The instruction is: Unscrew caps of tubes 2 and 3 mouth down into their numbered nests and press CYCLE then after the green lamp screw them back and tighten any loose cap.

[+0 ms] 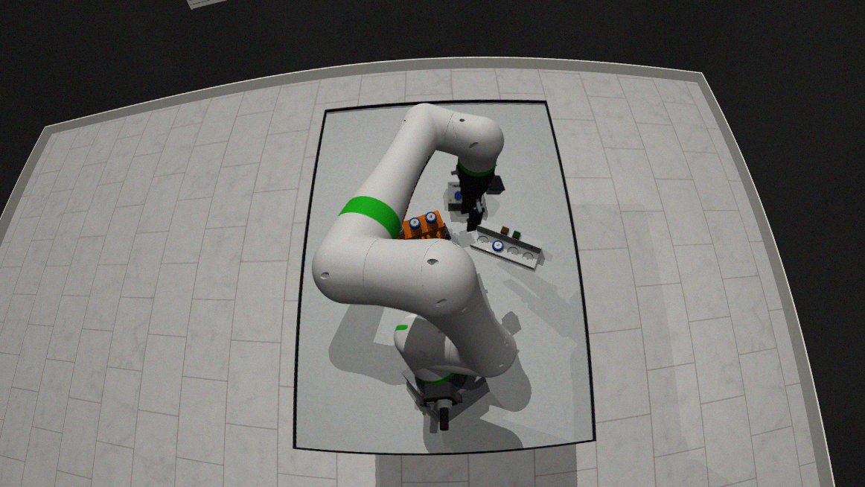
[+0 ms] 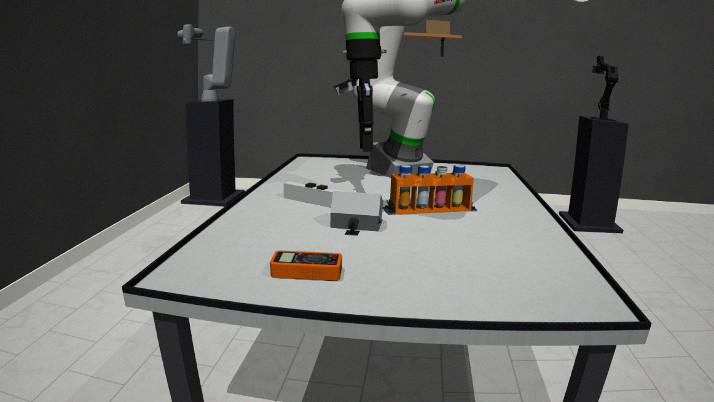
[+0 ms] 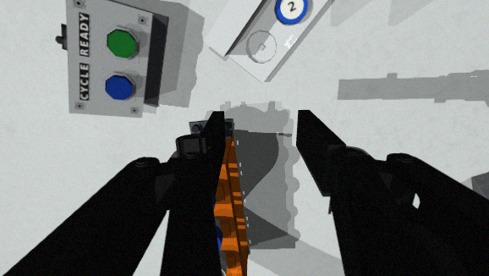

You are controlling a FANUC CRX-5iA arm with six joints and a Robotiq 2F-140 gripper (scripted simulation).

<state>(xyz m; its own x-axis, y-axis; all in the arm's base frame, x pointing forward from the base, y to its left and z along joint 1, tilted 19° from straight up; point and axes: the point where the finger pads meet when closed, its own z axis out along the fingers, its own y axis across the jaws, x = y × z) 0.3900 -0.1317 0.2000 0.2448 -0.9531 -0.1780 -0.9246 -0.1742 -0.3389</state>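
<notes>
Now: the cap 3 16 cm to the left of my hand, 7 cm below it and 2 cm ahead of it. Also, from my hand: green key (15 cm ahead, 12 cm below, 2 cm to the right); then blue key (15 cm ahead, 12 cm below, 2 cm to the left); then cap 4 (11 cm to the left, 7 cm below, 4 cm ahead).
</notes>
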